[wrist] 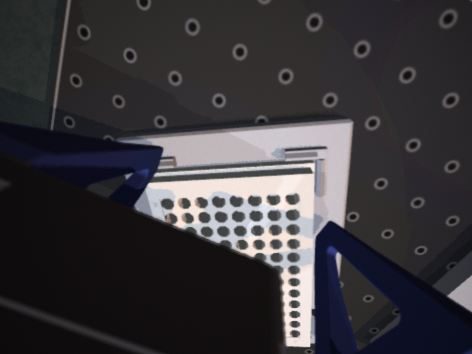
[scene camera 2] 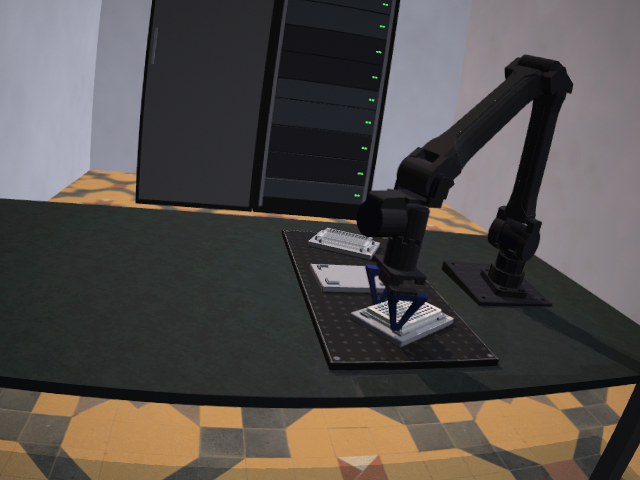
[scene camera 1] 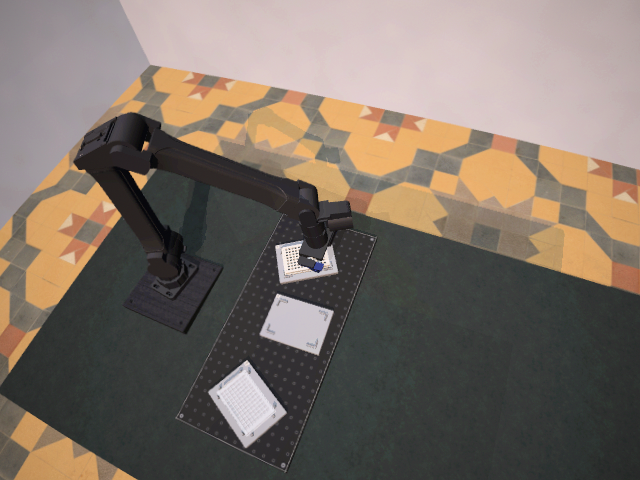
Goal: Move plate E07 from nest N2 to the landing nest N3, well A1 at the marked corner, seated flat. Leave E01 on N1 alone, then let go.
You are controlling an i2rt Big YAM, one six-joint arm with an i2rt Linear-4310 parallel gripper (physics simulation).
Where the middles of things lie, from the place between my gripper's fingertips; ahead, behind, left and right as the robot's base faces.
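Labels:
As for the nest [scene camera 1: 298, 324], my hand is 10 mm above it, 200 mm to the left of it and 30 mm short of it.

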